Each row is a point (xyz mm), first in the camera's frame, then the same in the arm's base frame.
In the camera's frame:
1: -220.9 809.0 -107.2
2: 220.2 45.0 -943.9
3: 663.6 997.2 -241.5
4: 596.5 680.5 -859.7
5: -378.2 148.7 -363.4
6: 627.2 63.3 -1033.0
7: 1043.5 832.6 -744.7
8: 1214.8 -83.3 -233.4
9: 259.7 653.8 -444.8
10: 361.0 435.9 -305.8
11: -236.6 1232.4 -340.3
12: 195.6 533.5 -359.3
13: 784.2 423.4 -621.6
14: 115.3 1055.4 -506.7
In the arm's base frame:
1: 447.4 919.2 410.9
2: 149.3 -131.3 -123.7
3: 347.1 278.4 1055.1
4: 457.4 -190.5 550.2
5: 133.5 704.5 -207.0
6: 65.3 -459.7 119.3
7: 353.0 -369.9 989.6
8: -683.2 -292.9 766.0
9: 336.3 327.2 489.6
10: 58.9 318.4 484.1
11: 902.0 844.3 557.8
12: 221.4 407.5 410.6
13: 66.3 -191.7 621.1
14: 729.0 457.0 611.7

